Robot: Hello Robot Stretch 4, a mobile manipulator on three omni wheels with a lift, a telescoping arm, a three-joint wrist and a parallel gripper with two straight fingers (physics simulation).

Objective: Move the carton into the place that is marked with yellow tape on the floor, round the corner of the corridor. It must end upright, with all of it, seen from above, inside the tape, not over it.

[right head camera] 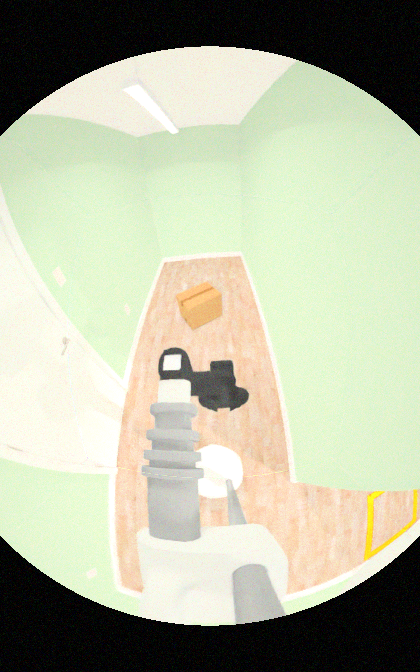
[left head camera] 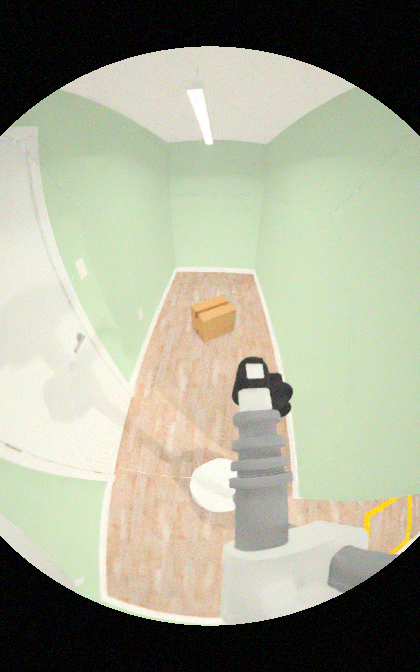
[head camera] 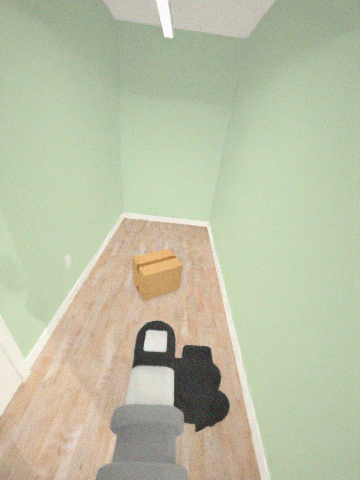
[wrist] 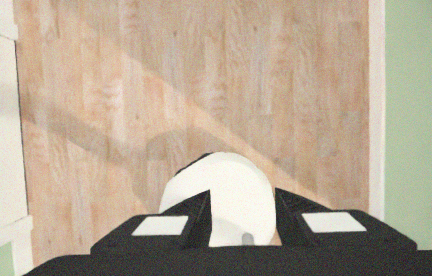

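Seen in the pictures: gripper, between the fingertips: (head camera: 186,424) (wrist: 242,208); robot's base, origin of its link: (wrist: 220,201).
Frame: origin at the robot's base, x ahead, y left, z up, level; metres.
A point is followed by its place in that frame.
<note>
The carton (head camera: 159,281) @(x 1.538, y 0.034, z 0.171 m) (left head camera: 215,322) (right head camera: 202,310) is a brown box with a darker tape strip along its top. It stands upright on the corridor floor, turned slightly, ahead of the robot and short of the end wall. My gripper (wrist: 243,208) @(x 0.270, y -0.088, z 0.921 m) points down with its fingers apart and empty; in the wrist view the robot's white base shows between and beyond them. In the head views its fingers are mostly hidden under the black wrist. The carton is apart from it, farther down the corridor. The yellow tape outline (left head camera: 410,520) (right head camera: 370,525) lies on the floor at the lower right, partly cut off.
Green walls with white skirting bound the narrow corridor on both sides. A white door (left head camera: 30,310) (right head camera: 35,350) is on the left. The right wall ends at a corner (left head camera: 296,492) (right head camera: 293,477), beyond which floor opens to the right. The robot's round white base (left head camera: 212,485) (right head camera: 220,470) is below the arm.
</note>
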